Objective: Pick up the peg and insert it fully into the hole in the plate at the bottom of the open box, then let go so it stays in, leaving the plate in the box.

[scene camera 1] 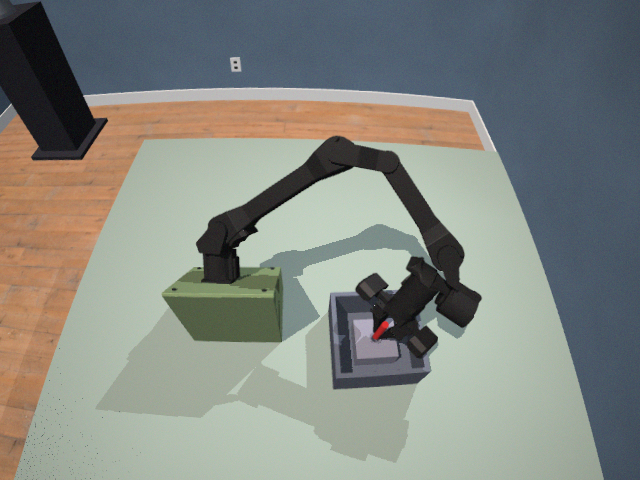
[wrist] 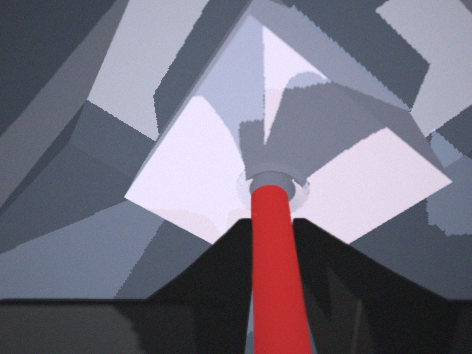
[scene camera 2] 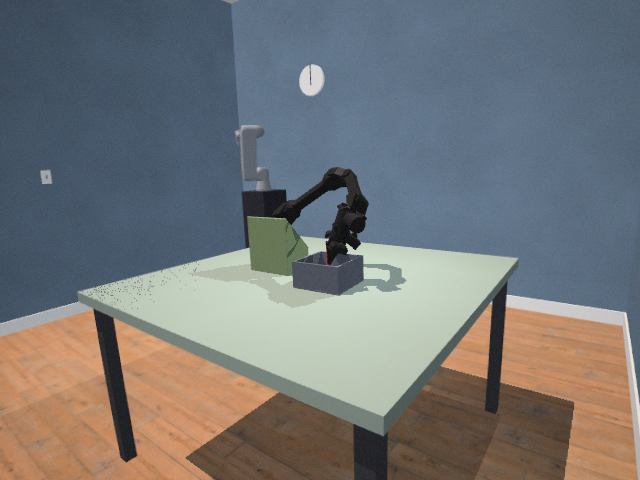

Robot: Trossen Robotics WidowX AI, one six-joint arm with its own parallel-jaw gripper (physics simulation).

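Where they show: gripper, fingertip midpoint: (scene camera 1: 377,334) (wrist: 271,230) (scene camera 2: 328,263); arm's base, link origin: (scene camera 1: 221,279) (scene camera 2: 275,231).
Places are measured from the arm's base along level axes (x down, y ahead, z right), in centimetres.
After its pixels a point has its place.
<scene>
My gripper (scene camera 1: 383,326) @[x 8.4, y 32.9, z 6.4 cm] (wrist: 271,230) @[x 8.4, y 32.9, z 6.4 cm] is shut on the red peg (scene camera 1: 381,330) @[x 3.9, y 32.9, z 7.3 cm] (scene camera 2: 327,254) (wrist: 277,270) @[x 6.3, y 33.6, z 6.0 cm], low inside the open box. The peg leans, and its far end is at the hole (wrist: 272,178) @[x 12.3, y 32.2, z 7.0 cm] in the plate, overlapping the near part of the hole in the wrist view; how far it reaches in, I cannot tell. The pale square plate (scene camera 1: 374,352) @[x 10.5, y 32.5, z 9.8 cm] (wrist: 190,165) @[x 10.5, y 31.5, z 3.4 cm] lies on the bottom of the grey-blue box (scene camera 1: 382,380) @[x 10.6, y 34.2, z 15.8 cm] (scene camera 2: 315,277) @[x 11.1, y 34.3, z 15.8 cm]. The fingers are close above the plate. In scene camera 2 the box walls hide the plate.
The box walls surround the gripper's fingers. A green block (scene camera 1: 232,317) @[x 2.1, y 3.3, z 7.3 cm] (scene camera 2: 267,245) @[x 4.6, y 2.1, z 7.4 cm] under the arm's base stands left of the box on the pale green table (scene camera 1: 206,180) @[x 16.3, y -17.4, z -43.3 cm] (scene camera 2: 361,330) @[x 16.3, y 64.7, z 34.2 cm]. A black pedestal (scene camera 1: 46,82) (scene camera 2: 264,201) stands beyond the table.
</scene>
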